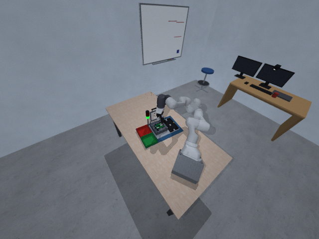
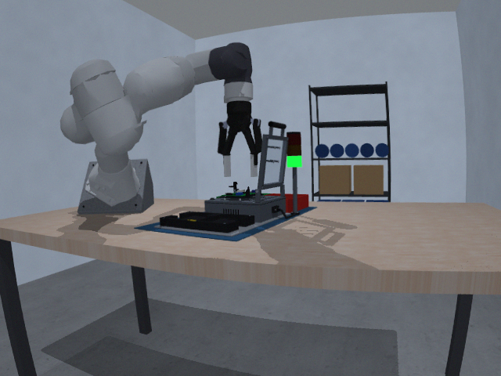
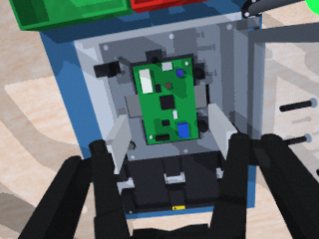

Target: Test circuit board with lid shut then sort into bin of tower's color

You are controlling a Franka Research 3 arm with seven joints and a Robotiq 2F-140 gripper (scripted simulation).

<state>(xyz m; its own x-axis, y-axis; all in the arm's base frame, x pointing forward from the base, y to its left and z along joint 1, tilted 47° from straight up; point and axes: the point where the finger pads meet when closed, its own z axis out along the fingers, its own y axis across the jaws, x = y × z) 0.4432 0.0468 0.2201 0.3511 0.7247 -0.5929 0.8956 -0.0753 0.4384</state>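
Now: the green circuit board 80 mm below my hand. The rest, counted from my hand: tester plate: 10 mm ahead, 10 mm to the left, 80 mm below; tester lid: 110 mm ahead, 40 mm to the right, 40 mm above; black latch hook: 40 mm behind, 80 mm to the left, 60 mm below.
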